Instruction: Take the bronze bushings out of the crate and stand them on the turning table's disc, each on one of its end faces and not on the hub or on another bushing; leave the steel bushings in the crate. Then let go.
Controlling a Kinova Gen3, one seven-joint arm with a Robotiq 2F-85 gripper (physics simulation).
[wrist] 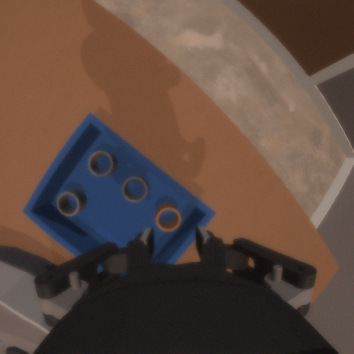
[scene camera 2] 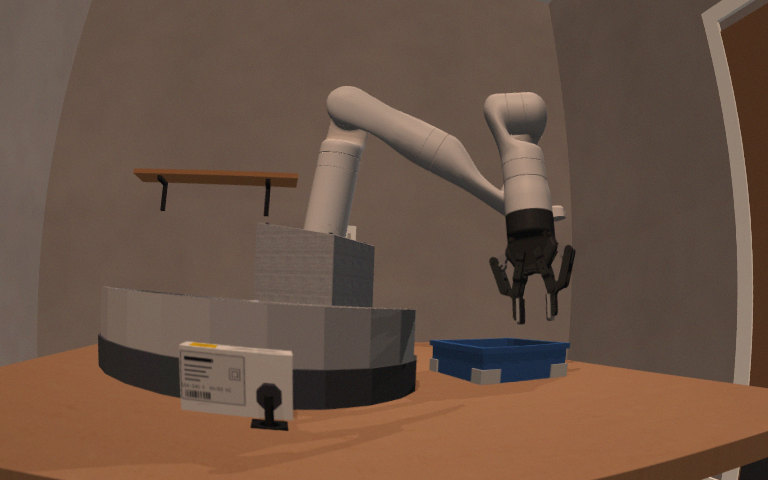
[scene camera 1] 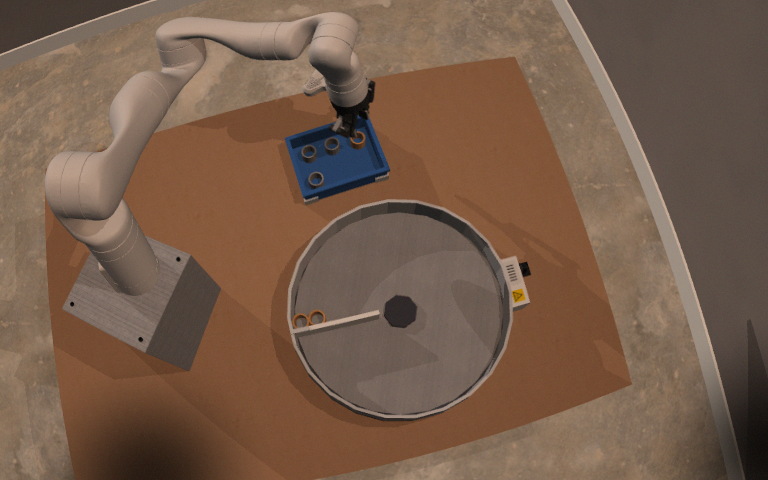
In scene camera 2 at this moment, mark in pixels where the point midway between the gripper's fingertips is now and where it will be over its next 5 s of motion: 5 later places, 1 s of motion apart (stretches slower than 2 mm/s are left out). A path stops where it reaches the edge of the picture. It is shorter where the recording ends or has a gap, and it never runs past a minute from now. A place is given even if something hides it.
The gripper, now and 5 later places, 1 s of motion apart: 535,322; 550,355; 546,324; 532,332; 527,369; 528,284
